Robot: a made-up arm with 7 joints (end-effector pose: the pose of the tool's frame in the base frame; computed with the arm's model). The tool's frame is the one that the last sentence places.
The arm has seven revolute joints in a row. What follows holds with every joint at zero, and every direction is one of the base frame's.
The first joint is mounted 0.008 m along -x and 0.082 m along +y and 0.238 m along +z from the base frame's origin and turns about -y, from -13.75 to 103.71 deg.
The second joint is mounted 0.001 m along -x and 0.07 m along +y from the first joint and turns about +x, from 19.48 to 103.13 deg.
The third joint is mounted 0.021 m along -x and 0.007 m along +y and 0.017 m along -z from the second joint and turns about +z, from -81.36 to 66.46 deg.
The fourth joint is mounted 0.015 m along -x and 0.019 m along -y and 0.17 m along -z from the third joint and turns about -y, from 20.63 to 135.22 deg.
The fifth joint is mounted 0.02 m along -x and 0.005 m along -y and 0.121 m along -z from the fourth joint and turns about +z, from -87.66 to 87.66 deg.
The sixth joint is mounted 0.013 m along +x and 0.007 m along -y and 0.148 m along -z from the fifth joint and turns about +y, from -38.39 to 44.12 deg.
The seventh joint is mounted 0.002 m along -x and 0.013 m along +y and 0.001 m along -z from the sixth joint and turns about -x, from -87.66 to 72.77 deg.
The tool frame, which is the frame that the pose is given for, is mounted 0.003 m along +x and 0.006 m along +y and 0.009 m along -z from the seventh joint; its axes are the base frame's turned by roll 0, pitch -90 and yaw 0 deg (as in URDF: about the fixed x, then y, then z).
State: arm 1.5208 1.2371 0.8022 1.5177 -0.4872 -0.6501 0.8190
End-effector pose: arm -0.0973 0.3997 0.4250 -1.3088 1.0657 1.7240
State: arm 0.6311 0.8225 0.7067 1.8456 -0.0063 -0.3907 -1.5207
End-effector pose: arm 0.1085 0.3488 0.3624 -1.4158 0.4882 -0.3437
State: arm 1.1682 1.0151 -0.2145 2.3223 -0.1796 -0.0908 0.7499
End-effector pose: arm 0.0986 0.1213 0.3685 0.3156 1.1054 1.8766
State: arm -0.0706 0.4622 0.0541 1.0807 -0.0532 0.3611 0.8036
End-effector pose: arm 0.1770 0.2968 -0.0698 -0.5826 -2.0503 -0.1022
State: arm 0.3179 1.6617 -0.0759 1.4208 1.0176 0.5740 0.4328
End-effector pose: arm 0.2153 0.4044 0.3081 -0.0249 -2.6193 -0.5952
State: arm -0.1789 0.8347 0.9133 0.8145 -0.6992 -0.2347 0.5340
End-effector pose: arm 0.0783 0.5265 0.0651 0.3147 -1.9655 -1.1217
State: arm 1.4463 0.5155 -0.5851 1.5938 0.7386 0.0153 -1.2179
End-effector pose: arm 0.2552 0.1342 0.3941 -0.6507 2.0190 -0.5506
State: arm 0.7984 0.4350 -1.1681 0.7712 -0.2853 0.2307 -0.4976
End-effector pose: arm 0.3152 0.1715 -0.0284 -0.0151 -2.3311 -2.0989
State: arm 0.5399 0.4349 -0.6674 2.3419 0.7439 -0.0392 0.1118
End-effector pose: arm 0.1306 0.0450 0.2577 1.3901 1.9129 -0.2989
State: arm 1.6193 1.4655 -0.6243 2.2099 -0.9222 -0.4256 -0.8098
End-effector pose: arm 0.1192 0.1613 0.3704 -0.3407 -0.0492 1.3280
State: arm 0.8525 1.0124 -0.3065 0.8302 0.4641 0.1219 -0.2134
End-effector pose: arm 0.2767 0.4505 0.1855 1.1296 -2.8528 -0.6443
